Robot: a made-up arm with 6 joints.
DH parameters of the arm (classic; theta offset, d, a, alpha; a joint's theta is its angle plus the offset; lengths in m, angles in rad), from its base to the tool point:
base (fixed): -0.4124 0 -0.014 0
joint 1: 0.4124 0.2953 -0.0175 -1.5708
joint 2: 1.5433 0 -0.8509 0
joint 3: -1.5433 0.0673 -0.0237 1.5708
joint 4: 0 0.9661 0.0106 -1.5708
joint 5: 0 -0.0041 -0.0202 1.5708
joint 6: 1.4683 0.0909 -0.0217 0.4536
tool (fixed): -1.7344 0.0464 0 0
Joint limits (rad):
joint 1: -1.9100..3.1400
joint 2: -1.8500..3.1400
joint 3: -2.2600..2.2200
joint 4: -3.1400..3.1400
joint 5: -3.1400..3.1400
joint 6: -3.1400..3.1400
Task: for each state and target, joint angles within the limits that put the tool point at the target. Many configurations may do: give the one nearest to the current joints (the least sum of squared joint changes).
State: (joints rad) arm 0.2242 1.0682 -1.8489 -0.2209 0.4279 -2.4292
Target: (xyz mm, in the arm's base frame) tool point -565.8 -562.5 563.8
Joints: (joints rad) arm 0.8933 0.2192 -2.2600 -0.1236 -0.1570 -2.3648
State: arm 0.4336 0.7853 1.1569 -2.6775 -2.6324 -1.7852
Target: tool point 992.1 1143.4 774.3
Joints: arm 0.7890 1.0047 0.5877 -2.6604 -2.6389 -1.7552
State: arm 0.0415 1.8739 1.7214 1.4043 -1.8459 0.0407
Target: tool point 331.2 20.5 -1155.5
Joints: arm 0.2091 2.2926 1.1942 1.3289 -1.6654 0.0845
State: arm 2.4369 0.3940 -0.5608 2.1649 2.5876 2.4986
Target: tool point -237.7 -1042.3 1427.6
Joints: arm 1.4968 -0.2341 -0.8599 2.1205 2.4787 2.5254
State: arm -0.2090 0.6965 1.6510 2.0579 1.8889 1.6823
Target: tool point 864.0 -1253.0 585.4
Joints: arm -1.0761 0.8643 1.1292 2.1717 1.7315 1.7245
